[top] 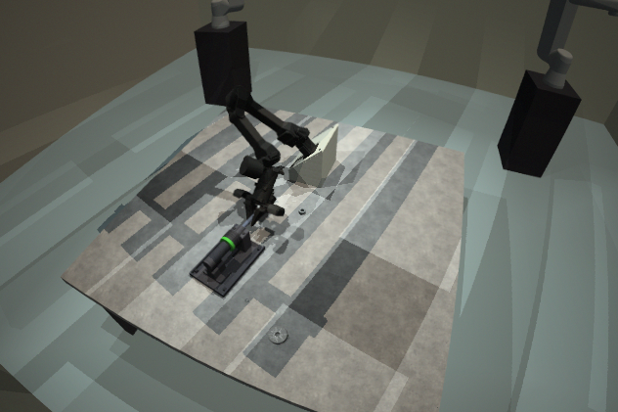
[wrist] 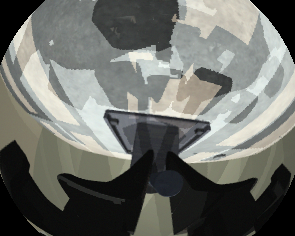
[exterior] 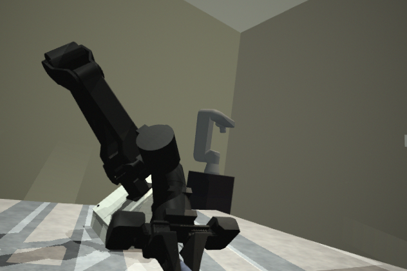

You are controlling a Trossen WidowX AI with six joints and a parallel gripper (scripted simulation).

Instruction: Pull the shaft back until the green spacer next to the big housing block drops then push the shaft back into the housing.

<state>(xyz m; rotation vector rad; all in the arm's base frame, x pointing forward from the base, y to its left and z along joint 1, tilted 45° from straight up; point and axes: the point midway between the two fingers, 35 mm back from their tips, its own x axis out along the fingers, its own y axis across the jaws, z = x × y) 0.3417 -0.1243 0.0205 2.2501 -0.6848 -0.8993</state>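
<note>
Right now the blue-grey shaft is 60 mm ahead of my gripper tip, 10 mm to the right of it and 20 mm above it. The rest, counted from my gripper tip: green spacer: 110 mm ahead, 30 mm to the right, 20 mm above.
</note>
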